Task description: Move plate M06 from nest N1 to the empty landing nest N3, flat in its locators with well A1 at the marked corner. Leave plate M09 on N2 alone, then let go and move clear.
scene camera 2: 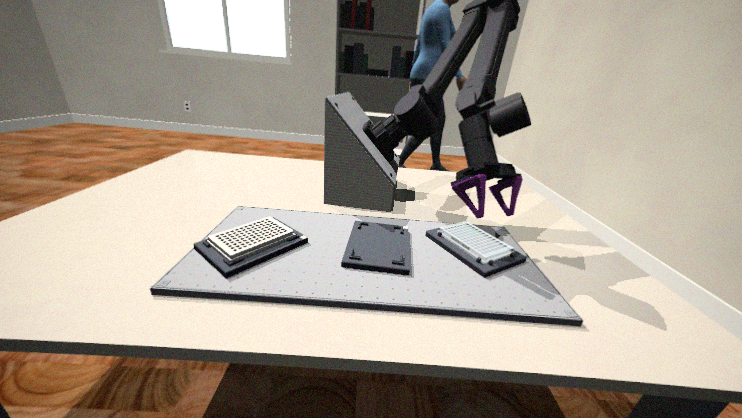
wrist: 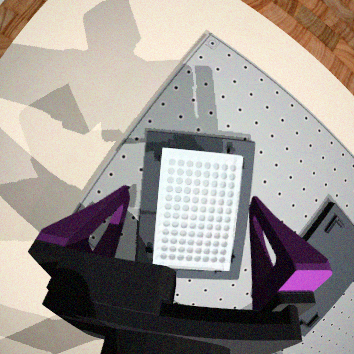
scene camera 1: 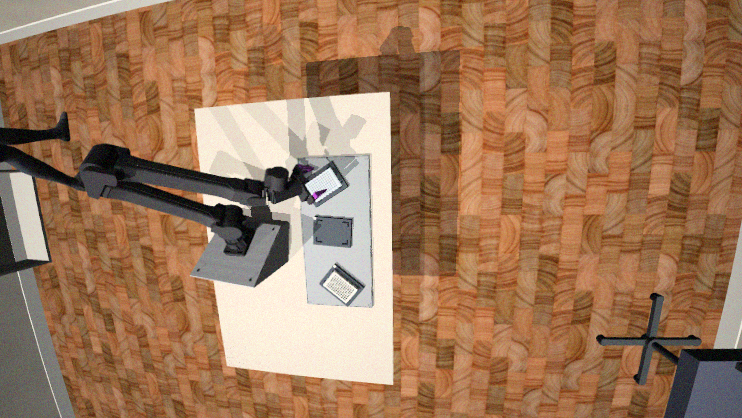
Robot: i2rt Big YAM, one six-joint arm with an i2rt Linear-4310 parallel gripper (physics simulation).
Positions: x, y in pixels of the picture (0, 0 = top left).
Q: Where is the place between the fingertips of the gripper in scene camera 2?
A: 496, 216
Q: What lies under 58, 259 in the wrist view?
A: The gripper.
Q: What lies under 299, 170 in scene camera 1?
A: The gripper.
